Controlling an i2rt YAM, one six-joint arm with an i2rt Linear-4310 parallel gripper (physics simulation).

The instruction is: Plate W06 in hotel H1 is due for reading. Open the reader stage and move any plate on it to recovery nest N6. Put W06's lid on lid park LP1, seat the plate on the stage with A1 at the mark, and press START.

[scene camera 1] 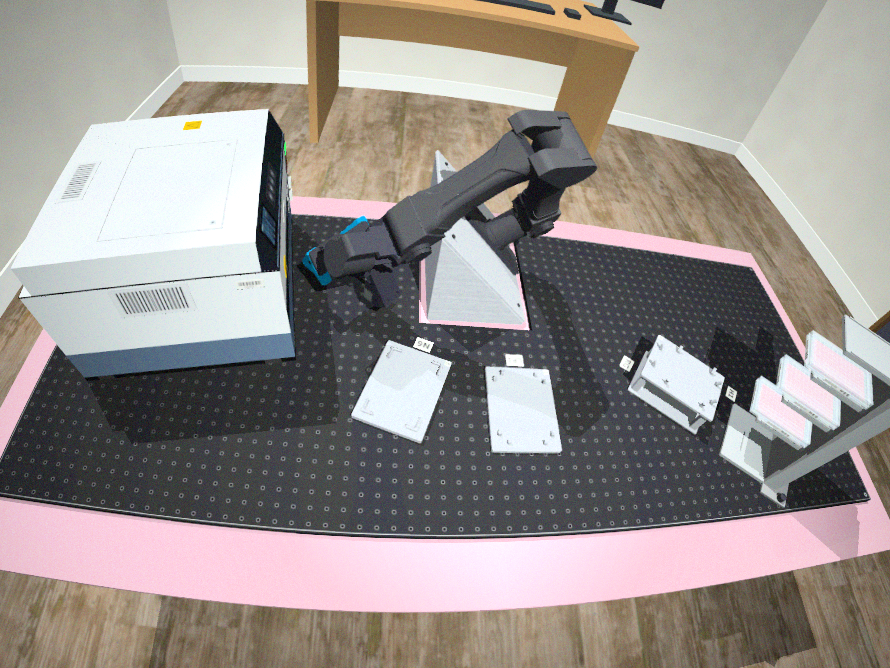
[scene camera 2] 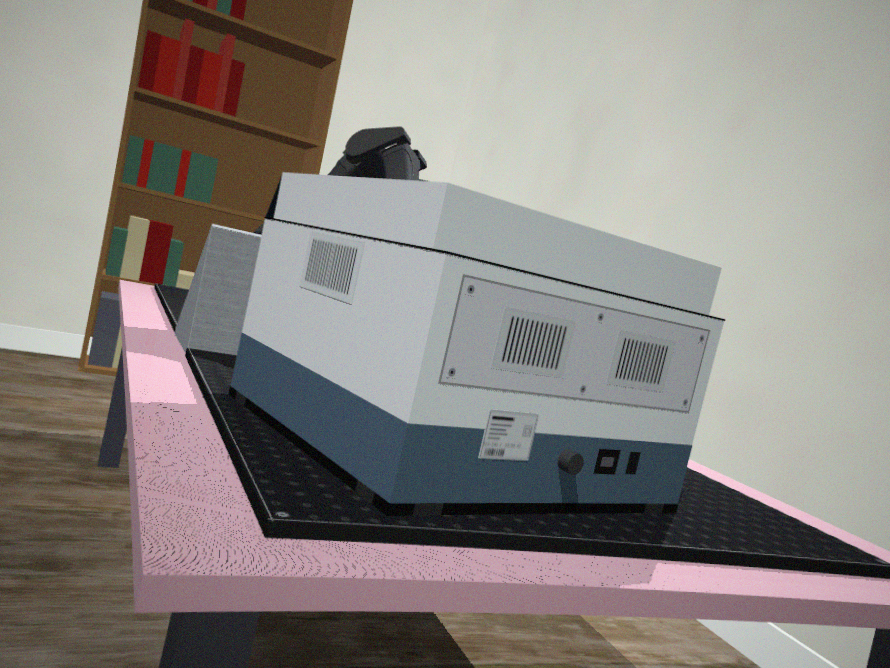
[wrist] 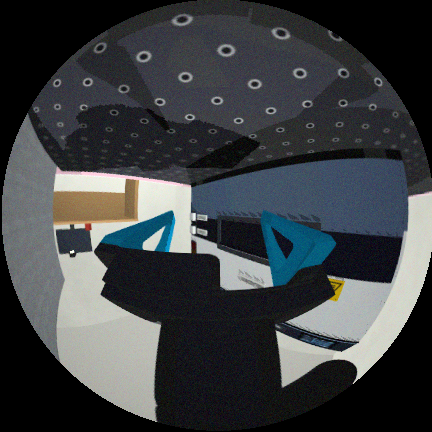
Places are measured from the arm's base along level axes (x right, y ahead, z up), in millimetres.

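Pixels of known places: gripper, fingertip midpoint: (scene camera 1: 322,249) (wrist: 217,214); arm's base at its link origin: (scene camera 1: 489,237).
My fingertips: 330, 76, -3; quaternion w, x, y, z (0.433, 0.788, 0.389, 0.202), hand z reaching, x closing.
Note:
Ahead of a thing's pixels: the offset from my fingertips to its top centre, as dx, dy, dz. "pt": to the spot under its first point.
My gripper (scene camera 1: 334,244) (wrist: 217,214) is open, its blue fingers wide apart with nothing between them. It is low over the mat, near the reader's front. The white and blue reader {+249, +60, +206} (scene camera 1: 165,194) (scene camera 2: 337,381) (wrist: 300,190) stands at the left in scene camera 1. Its front shows a dark framed opening {pt +67, -3, +36} (wrist: 242,237) and two small white buttons or tags {pt +92, -116, +31} (wrist: 201,225); no stage shows outside. Nest N6 {-170, +254, -55} (scene camera 1: 402,391) has no plate on it. Hotel {pt -865, +436, +109} (scene camera 1: 833,444) at the right holds plates {-852, +339, +198} (scene camera 1: 837,370) {-852, +339, +128} (scene camera 1: 808,394) {-852, +339, +57} (scene camera 1: 781,412); I cannot read which is W06. In scene camera 2 the gripper is hidden behind the reader.
A second flat white holder {-376, +280, -53} (scene camera 1: 523,409) lies right of N6. A raised white stand with pegs {pt -686, +233, -13} (scene camera 1: 679,377) is nearer the hotel; its labels are too small to read. The arm's grey wedge base (scene camera 1: 470,280) stands close to the gripper. A wooden desk (scene camera 1: 460,39) is behind the table.

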